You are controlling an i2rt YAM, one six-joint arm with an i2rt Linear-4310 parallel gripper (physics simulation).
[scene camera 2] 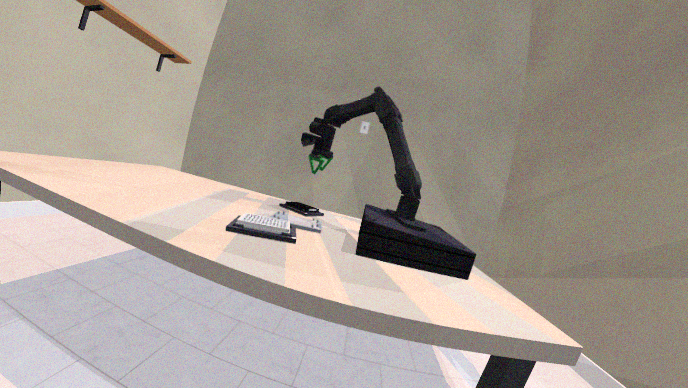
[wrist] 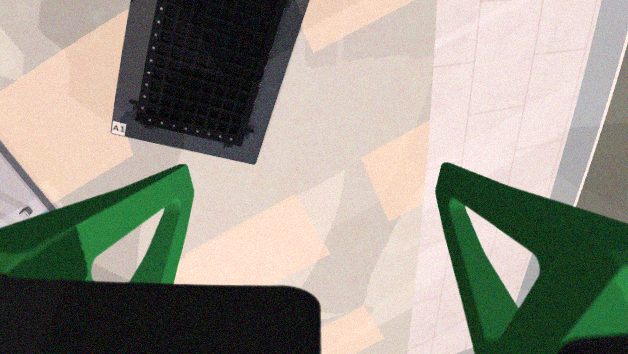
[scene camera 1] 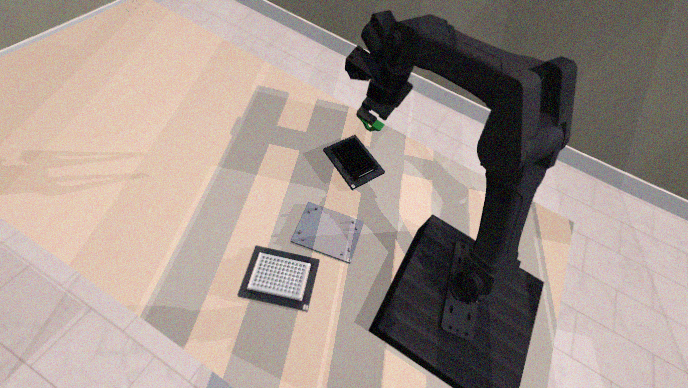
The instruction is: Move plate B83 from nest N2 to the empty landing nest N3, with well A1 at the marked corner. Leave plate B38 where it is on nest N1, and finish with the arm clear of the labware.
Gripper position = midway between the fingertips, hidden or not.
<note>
My gripper (scene camera 1: 379,116) is open and holds nothing. Further things: a grey nest plate (wrist: 29,200).
My gripper shows as well in the wrist view (wrist: 314,177).
</note>
